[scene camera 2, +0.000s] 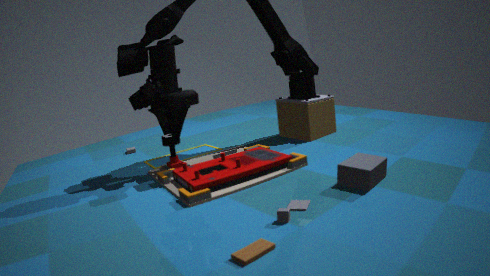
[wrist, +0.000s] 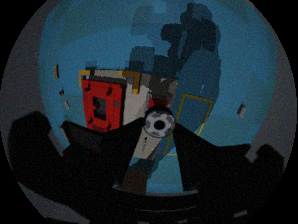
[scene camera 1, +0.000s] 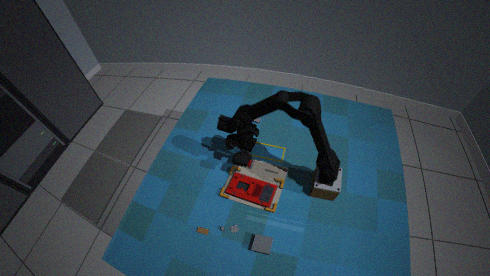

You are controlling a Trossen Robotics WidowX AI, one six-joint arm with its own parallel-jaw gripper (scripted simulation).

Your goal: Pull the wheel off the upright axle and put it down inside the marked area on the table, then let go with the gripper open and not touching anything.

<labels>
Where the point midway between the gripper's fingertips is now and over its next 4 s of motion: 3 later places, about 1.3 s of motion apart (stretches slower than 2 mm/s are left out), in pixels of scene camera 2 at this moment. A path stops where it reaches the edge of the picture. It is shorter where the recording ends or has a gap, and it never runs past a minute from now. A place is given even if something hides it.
My gripper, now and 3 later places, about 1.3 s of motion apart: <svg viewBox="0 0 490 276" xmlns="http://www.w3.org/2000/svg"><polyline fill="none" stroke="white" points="172,139 172,119 179,146 206,104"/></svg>
</labels>
